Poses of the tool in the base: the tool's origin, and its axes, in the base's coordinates. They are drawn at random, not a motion.
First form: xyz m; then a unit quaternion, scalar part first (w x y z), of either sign.
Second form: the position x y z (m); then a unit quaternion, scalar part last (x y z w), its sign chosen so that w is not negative. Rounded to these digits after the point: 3 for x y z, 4 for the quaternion.
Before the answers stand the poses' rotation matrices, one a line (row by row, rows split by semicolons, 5 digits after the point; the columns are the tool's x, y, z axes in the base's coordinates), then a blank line. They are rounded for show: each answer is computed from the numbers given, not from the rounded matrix.
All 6 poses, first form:
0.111 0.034 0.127 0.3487 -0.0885 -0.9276 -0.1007
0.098 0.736 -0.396 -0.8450 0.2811 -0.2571 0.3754
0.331 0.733 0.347 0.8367 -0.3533 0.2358 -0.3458
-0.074 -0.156 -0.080 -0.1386 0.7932 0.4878 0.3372
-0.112 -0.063 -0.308 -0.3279 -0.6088 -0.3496 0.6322
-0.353 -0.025 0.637 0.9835 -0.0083 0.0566 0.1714
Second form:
-0.74115 0.23441 -0.62908; 0.09396 0.96405 0.24854; 0.66473 0.12510 -0.73654
0.58598 0.48985 0.64551; -0.77891 0.56015 0.28201; -0.22343 -0.66804 0.70978
0.64966 0.41202 0.63889; -0.74523 0.51124 0.42810; -0.15024 -0.75424 0.63918
0.29671 0.86729 0.39970; 0.68035 -0.48570 0.54883; 0.67013 0.10909 -0.73418
-0.04374 0.84023 -0.54047; 0.01108 -0.54055 -0.84124; -0.99898 -0.04278 0.01434
0.93483 -0.33811 0.10850; 0.33623 0.94110 0.03573; -0.11419 0.00308 0.99345

0.111 0.034 0.127 -0.0885 -0.9276 -0.1007 0.3487
0.098 0.736 -0.396 -0.2811 0.2571 -0.3754 0.8450
0.331 0.733 0.347 -0.3533 0.2358 -0.3458 0.8367
-0.074 -0.156 -0.080 -0.7932 -0.4878 -0.3372 0.1386
-0.112 -0.063 -0.308 0.6088 0.3496 -0.6322 0.3279
-0.353 -0.025 0.637 -0.0083 0.0566 0.1714 0.9835

